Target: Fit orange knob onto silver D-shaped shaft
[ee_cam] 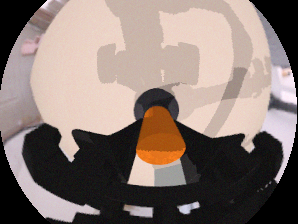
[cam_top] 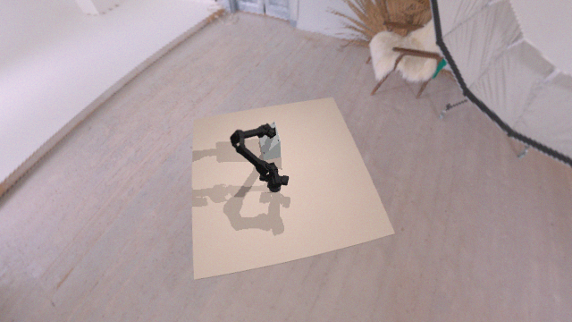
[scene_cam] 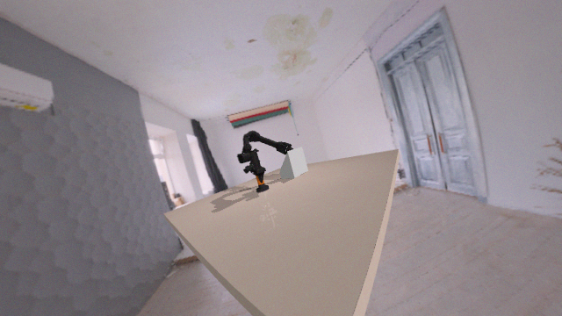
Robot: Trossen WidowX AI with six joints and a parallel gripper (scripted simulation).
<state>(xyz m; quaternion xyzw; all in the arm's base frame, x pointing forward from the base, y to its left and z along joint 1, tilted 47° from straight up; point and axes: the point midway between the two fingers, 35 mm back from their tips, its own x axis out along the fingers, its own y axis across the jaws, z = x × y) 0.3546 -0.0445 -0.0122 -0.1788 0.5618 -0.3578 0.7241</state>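
Right now the round pedestal is 2 cm below my gripper tip. Also, from my gripper tip: orange knob 4 cm above.
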